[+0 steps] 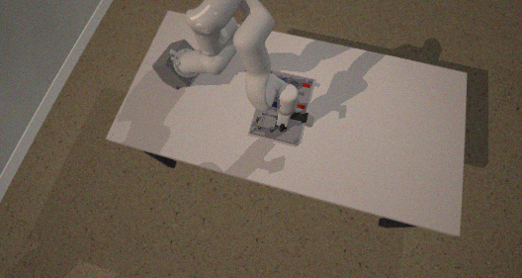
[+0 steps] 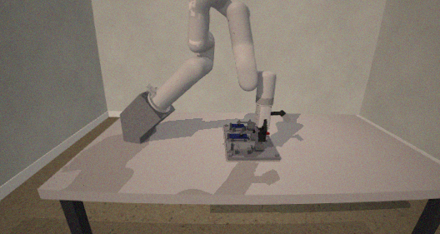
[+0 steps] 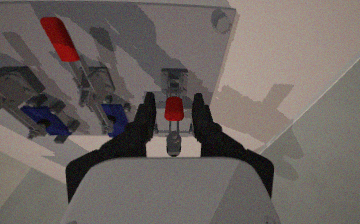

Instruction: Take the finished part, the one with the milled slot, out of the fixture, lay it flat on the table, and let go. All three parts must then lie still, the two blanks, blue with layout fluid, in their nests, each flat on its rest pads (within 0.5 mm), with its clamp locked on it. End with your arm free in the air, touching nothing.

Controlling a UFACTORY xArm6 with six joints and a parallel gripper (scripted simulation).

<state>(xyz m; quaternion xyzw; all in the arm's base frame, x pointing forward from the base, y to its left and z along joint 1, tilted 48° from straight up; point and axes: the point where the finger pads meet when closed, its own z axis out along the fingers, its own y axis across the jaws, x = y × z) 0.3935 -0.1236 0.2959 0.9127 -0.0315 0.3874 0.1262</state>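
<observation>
Right now the grey finished part is 9 cm behind my hand, 6 cm below it and 2 cm to the left of it. From my hand the other things lie so: grey fixture plate (11 cm to the left, 8 cm below, 1 cm behind).
</observation>
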